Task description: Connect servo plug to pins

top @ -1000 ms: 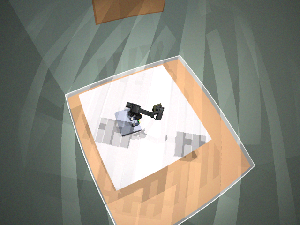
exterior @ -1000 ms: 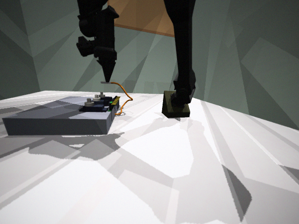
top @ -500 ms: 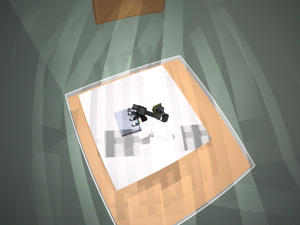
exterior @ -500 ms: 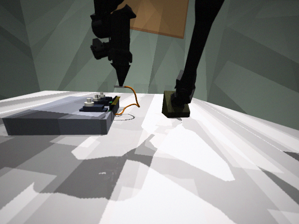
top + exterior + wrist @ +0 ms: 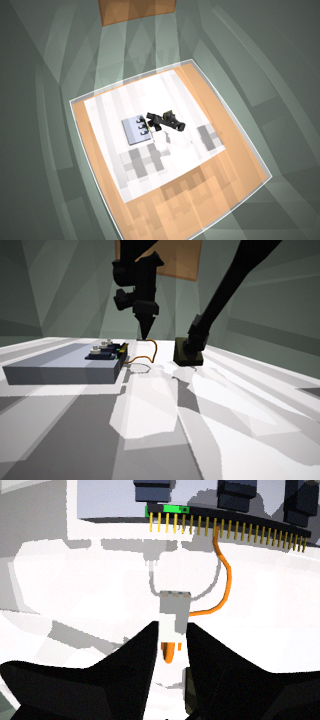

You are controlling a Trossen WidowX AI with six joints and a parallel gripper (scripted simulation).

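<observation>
The green band is 80 mm ahead of my gripper tip and 40 mm below it. From my gripper tip the other things lie so: dot: 80 mm ahead, 40 mm below, 10 mm to the right; then holder: 240 mm ahead, 90 mm below, 60 mm to the right.
</observation>
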